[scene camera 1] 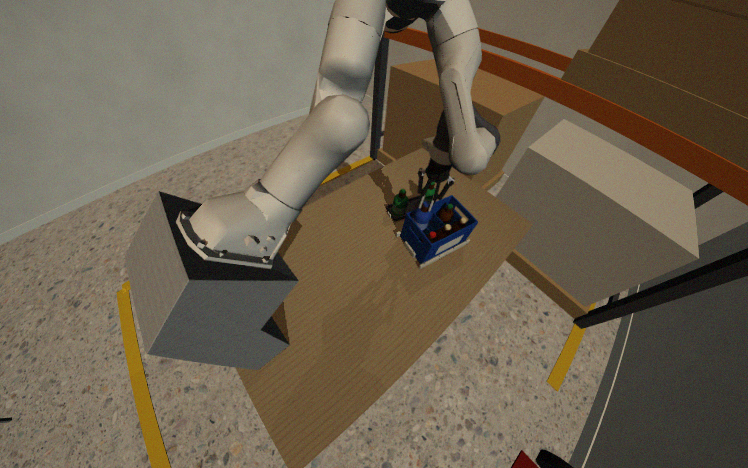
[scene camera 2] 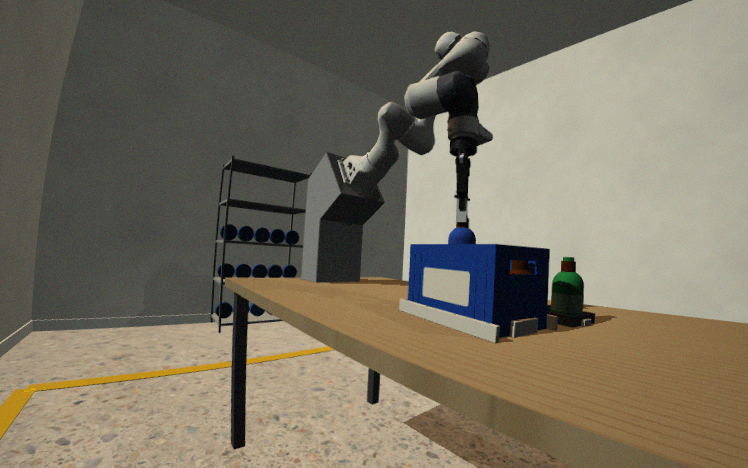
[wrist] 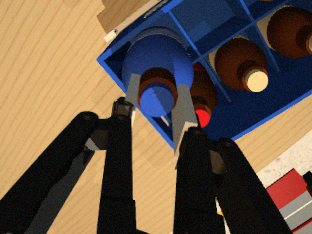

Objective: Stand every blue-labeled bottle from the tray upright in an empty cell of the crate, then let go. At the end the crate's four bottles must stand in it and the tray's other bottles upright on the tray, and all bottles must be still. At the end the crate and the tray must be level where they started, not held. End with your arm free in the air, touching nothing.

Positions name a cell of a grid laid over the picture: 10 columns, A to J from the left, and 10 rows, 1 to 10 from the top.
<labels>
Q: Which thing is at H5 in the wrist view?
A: A crate.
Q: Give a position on a crate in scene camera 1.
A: F6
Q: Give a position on a crate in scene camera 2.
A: At G6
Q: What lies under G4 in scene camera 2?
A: My gripper.
</labels>
